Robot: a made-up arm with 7 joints.
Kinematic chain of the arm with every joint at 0, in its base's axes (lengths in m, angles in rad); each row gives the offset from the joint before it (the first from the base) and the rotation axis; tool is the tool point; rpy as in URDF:
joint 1: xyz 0 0 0.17 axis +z
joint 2: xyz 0 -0.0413 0.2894 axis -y
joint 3: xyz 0 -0.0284 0.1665 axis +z
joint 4: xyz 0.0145 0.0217 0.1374 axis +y
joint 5: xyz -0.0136 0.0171 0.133 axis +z
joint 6: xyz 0 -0.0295 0.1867 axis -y
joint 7: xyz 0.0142 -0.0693 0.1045 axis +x
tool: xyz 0 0 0 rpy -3.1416 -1.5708 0
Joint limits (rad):
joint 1: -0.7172..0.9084
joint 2: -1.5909..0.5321
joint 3: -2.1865..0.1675
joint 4: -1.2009..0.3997
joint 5: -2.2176..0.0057
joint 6: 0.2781..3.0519
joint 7: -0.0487..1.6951
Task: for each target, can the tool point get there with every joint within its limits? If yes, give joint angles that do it. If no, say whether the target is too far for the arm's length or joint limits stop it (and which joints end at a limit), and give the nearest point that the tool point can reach.
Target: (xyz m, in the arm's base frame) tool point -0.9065 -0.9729 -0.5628
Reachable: no: too far | nearest point -0.3731 -0.4005 0.5443 | short by 1.356 m
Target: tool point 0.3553 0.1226 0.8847
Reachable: yes | joints 0.0706 -0.9935 -0.6399 -0.3185 -0.7697 1.9307 1.3797
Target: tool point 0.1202 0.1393 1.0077
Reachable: yes | joints -0.0497 -0.6209 -0.2855 -0.6355 -1.5720 1.5015 0.8252
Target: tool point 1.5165 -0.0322 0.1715
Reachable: no: too far | nearest point 0.7479 -0.0159 0.3474 | short by 0.789 m
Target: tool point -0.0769 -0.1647 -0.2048
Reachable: no: joint limits stop it (at a limit: joint 1, joint 2, joint 3, joint 4) | nearest point 0.2938 -0.1584 0.1527 | short by 0.515 m
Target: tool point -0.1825 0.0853 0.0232
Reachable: no: joint limits stop it (at a limit: joint 1, joint 2, joint 3, joint 4) | nearest point 0.0440 0.3142 0.1874 | short by 0.361 m
